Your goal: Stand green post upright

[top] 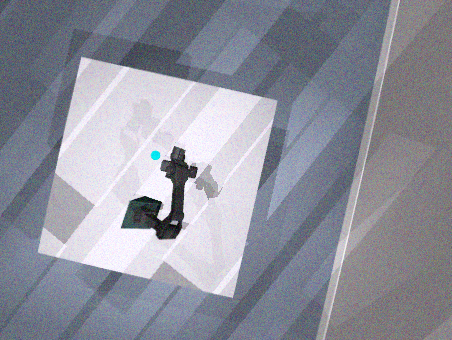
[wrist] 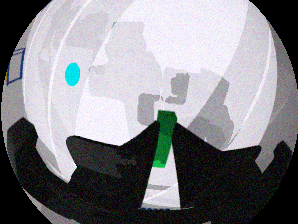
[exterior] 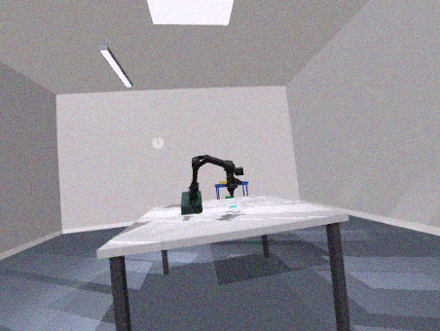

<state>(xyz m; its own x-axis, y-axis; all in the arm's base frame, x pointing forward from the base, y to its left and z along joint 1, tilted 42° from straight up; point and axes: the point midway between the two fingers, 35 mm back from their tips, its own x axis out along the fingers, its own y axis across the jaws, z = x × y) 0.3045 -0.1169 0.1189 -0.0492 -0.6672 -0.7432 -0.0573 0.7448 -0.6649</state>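
The cyan circle lies 3 cm ahead of my gripper tip, 22 cm to the left of it and 11 cm below it. Also, from my gripper tip: green post: 2 cm behind.
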